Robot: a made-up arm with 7 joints.
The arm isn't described. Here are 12 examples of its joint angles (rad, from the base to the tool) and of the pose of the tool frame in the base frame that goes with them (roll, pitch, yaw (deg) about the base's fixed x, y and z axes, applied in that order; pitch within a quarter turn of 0, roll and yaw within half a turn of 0; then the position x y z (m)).
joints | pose
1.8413 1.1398 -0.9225 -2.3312 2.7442 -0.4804 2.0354 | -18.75 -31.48 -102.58 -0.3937 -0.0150 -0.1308
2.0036 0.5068 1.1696 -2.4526 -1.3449 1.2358 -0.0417 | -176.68 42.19 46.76 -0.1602 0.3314 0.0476
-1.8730 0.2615 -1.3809 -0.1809 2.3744 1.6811 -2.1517 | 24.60 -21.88 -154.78 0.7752 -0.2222 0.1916
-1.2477 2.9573 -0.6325 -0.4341 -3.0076 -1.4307 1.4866 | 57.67 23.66 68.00 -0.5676 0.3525 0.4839
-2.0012 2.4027 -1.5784 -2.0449 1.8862 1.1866 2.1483 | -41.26 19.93 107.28 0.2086 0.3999 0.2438
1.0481 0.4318 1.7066 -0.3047 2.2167 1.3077 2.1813 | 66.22 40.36 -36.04 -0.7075 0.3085 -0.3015
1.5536 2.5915 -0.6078 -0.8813 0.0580 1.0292 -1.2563 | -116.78 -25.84 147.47 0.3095 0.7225 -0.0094
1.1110 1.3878 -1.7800 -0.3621 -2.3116 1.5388 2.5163 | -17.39 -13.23 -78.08 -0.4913 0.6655 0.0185
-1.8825 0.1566 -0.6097 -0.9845 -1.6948 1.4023 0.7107 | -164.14 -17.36 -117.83 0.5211 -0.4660 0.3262
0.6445 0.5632 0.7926 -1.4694 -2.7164 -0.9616 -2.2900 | -3.46 -36.23 94.51 -0.0261 0.5690 -0.3643
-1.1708 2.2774 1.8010 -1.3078 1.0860 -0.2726 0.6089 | 75.75 56.48 86.78 -0.5695 0.3332 0.2691
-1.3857 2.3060 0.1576 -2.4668 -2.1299 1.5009 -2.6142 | 54.16 -5.95 130.40 -0.0475 0.0077 0.3627
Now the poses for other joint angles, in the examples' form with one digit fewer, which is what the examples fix.
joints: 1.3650 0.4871 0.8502 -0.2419 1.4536 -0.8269 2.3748
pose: -121.9 16.0 -145.0 -0.776 0.251 -0.150
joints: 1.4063 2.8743 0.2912 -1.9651 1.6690 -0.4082 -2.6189
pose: 18.5 21.6 159.9 0.402 0.204 -0.294
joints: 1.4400 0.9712 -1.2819 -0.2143 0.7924 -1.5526 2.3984
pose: 4.8 5.3 111.3 -0.709 0.429 0.031
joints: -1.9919 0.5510 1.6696 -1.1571 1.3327 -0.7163 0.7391
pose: 63.3 37.0 -36.2 0.513 0.408 0.349
